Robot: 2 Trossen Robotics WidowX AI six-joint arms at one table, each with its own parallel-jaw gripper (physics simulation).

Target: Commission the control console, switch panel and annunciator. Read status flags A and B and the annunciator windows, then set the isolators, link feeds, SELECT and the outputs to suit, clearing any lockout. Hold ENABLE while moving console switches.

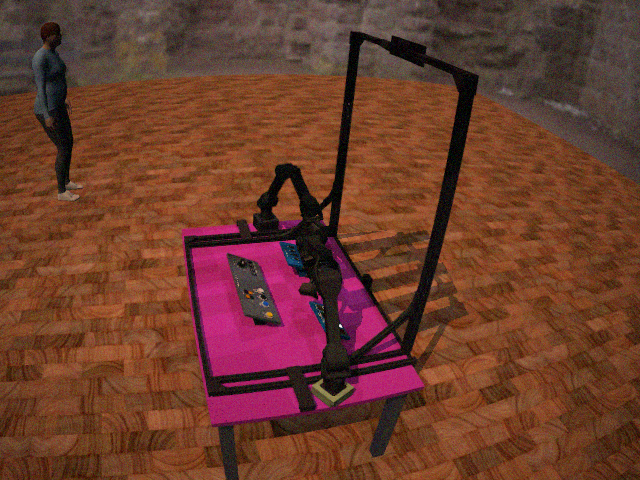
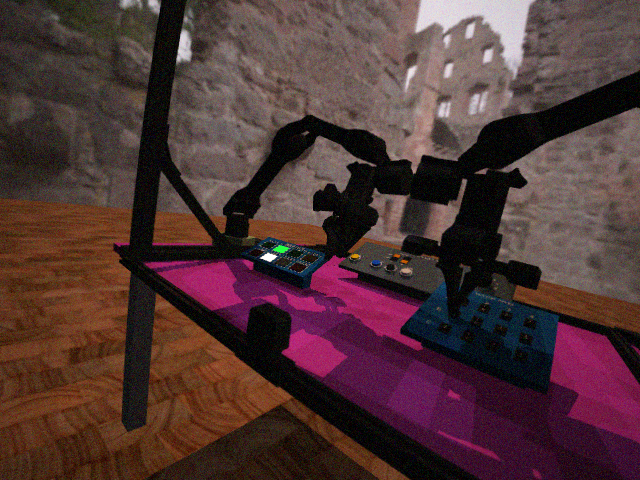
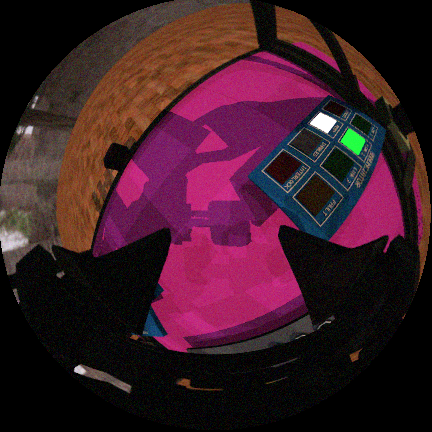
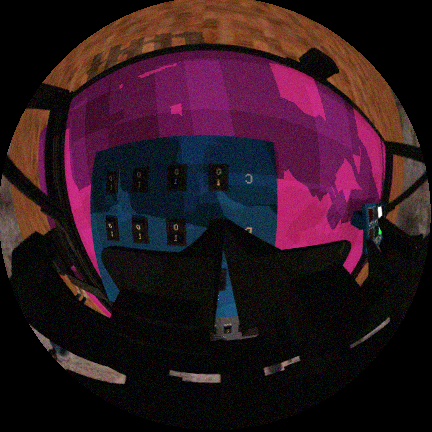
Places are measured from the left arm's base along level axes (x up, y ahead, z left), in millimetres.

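Pixels of known places: left gripper, fingertip midpoint: (image 2: 331,259) (image 3: 225,232) (image 4: 372,229); right gripper, fingertip midpoint: (image 2: 451,314) (image 4: 221,224); left arm's base, link origin: (image 1: 333,386) (image 2: 235,235); right arm's base, link origin: (image 1: 266,216).
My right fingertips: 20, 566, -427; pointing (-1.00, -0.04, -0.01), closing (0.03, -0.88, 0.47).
Observation:
Ahead of a thing's pixels: the offset from my right fingertips to its top centre, as dx, dy, dz. "pt": to the spot under its first point. Level surfaces: height alone.
The annunciator @[+19, -325, +213] (image 1: 317,311) (image 2: 286,258) (image 3: 297,194) (image 4: 373,225) shows LINK 2 lit green and another window lit white; FAULT, INTERLOCK, ENABLED and LINK 3 are dark. The blue switch panel (image 1: 290,255) (image 2: 542,326) (image 4: 150,200) has rows of black switches marked 0 and 1. The grey console @[pt +3, +6, +294] (image 1: 253,284) (image 2: 421,272) (image 3: 245,345) carries coloured buttons and switches. My right gripper (image 2: 455,311) (image 4: 221,224) is shut and empty, its tips over the panel's row below C, hiding a switch; contact cannot be told. My left gripper (image 1: 308,289) (image 2: 336,249) (image 3: 225,232) is open and empty between annunciator and switch panel.
A black frame (image 1: 448,180) rises along one long side of the magenta table @[dx -60] (image 1: 222,346). A black block (image 2: 268,326) sits on the table's near rail. Arm shadows fall across the table. A person (image 1: 50,82) stands on the floor beyond the table.

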